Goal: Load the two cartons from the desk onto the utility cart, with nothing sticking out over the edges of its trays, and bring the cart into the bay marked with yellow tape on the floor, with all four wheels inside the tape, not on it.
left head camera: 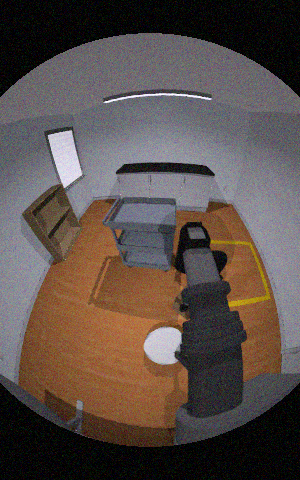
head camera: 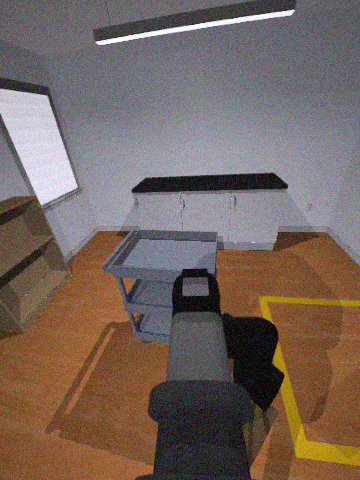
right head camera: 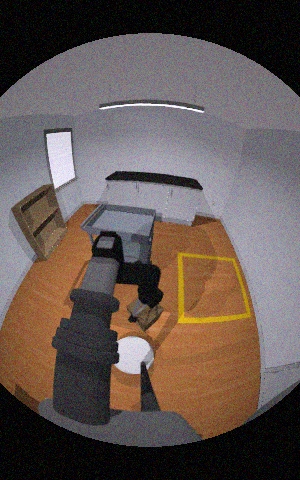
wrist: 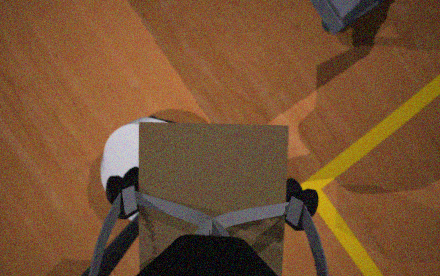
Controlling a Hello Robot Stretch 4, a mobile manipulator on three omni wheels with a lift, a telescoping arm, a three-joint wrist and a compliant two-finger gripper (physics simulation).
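Where they show: gripper, fingertip midpoint: (right head camera: 144,310) (wrist: 212,190); robot's base, origin of the base link: (left head camera: 164,344) (right head camera: 132,354).
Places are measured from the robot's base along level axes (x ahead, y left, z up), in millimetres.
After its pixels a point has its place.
Note:
My gripper (wrist: 212,190) {x 266, y -87, z 941 mm} is shut on a brown carton (wrist: 215,162) {x 289, y -66, z 985 mm} (right head camera: 150,317) {x 223, y -111, z 986 mm} (head camera: 260,432) {x 231, y -118, z 985 mm}, with one finger on each side, and holds it above the floor. The grey three-tier utility cart (head camera: 150,271) {x 949, y 260, z 815 mm} (left head camera: 140,226) {x 939, y 197, z 791 mm} (right head camera: 135,233) {x 913, y 9, z 836 mm} stands ahead, left of the bay, with its top tray bare. The arm hides part of its right side. A cart corner (wrist: 340,17) {x 957, y -64, z 122 mm} shows at the top of the wrist view. The yellow tape bay (head camera: 325,451) {x 406, y -661, z -27 mm} (left head camera: 250,301) {x 331, y -1221, z -26 mm} (right head camera: 181,290) {x 821, y -592, z -27 mm} (wrist: 380,137) {x 816, y -600, z -27 mm} lies to the right of the cart. The second carton and the desk do not show clearly.
A wooden shelf unit (left head camera: 40,235) {x 1123, y 1763, z 589 mm} (right head camera: 25,230) {x 1123, y 1753, z 622 mm} stands at the left wall. A white cabinet (head camera: 205,210) {x 2359, y -146, z 587 mm} with a black top stands at the back wall, behind the cart. A white round disc (left head camera: 162,346) {x -7, y 25, z 187 mm} (right head camera: 134,355) {x -1, y -27, z 187 mm} (wrist: 120,155) {x -38, y 122, z 187 mm} is low beside the arm.

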